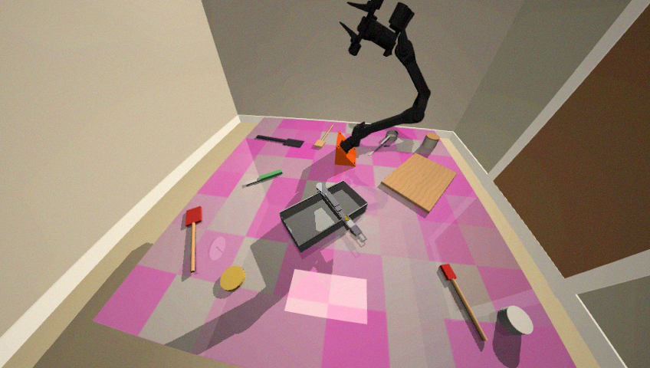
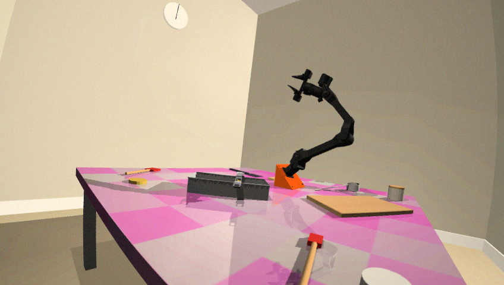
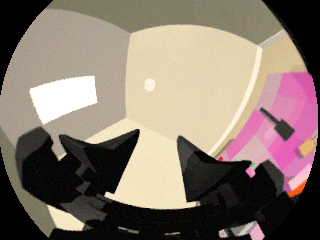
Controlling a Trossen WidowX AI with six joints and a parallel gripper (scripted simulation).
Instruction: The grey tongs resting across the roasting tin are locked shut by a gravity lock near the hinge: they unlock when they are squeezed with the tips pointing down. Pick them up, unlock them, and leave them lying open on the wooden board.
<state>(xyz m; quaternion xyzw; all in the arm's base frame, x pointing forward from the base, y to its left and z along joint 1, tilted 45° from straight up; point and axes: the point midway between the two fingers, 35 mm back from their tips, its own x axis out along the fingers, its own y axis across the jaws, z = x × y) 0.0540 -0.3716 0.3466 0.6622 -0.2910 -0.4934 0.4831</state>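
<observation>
My gripper tip is 53 cm above the yellow lock piece, 43 cm short of it and 14 cm to the right of it. Also, from my gripper tip: green-handled knife: 59 cm below, 30 cm to the right, 28 cm ahead; wooden board: 59 cm below, 46 cm to the left, 6 cm ahead; roasting tin: 57 cm below, 40 cm ahead, 5 cm to the left.
</observation>
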